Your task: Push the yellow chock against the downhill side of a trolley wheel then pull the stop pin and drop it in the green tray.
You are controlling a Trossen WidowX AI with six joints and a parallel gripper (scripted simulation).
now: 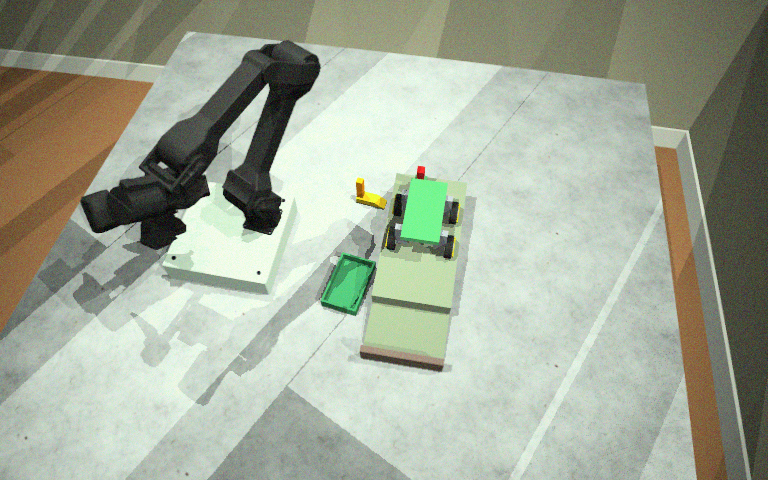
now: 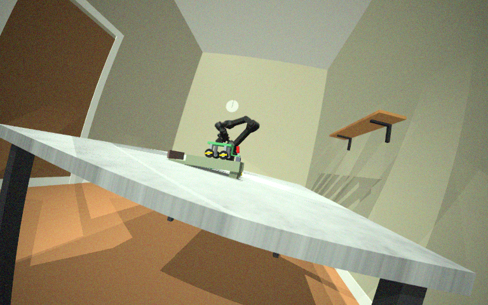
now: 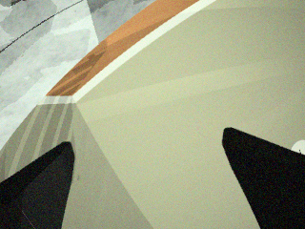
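The yellow chock lies 39 cm ahead of my gripper tip, 28 cm to the left of it and 18 cm below it. The rest, counted from my gripper tip: brown stop block (56 cm ahead, 7 cm to the right, 17 cm below); then trolley (53 cm ahead, 18 cm to the left, 9 cm below); then stop pin (50 cm ahead, 27 cm to the left, 8 cm below).
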